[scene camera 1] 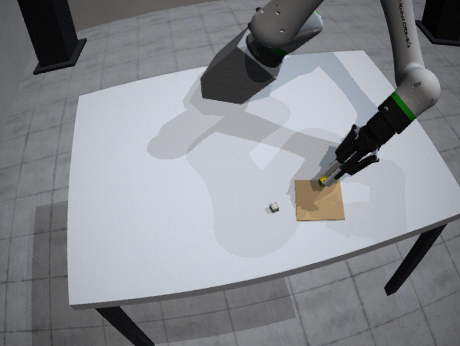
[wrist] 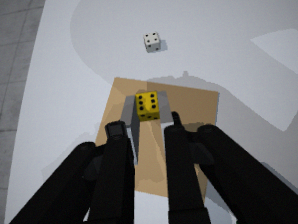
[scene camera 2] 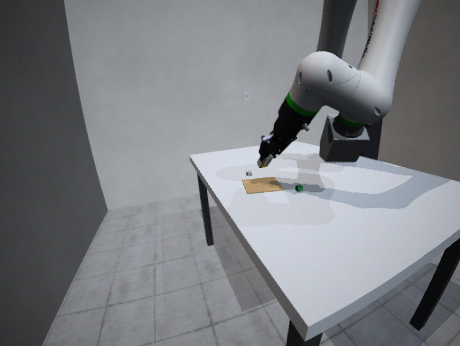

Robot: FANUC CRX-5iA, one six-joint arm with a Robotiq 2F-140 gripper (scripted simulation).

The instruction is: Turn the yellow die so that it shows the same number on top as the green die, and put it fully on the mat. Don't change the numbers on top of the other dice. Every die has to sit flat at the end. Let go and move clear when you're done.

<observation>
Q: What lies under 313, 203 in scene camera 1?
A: A mat.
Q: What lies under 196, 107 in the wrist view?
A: A mat.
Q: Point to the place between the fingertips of the gripper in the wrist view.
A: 148, 107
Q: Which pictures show the gripper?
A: Scene camera 1, the wrist view and scene camera 2: all of them.
</observation>
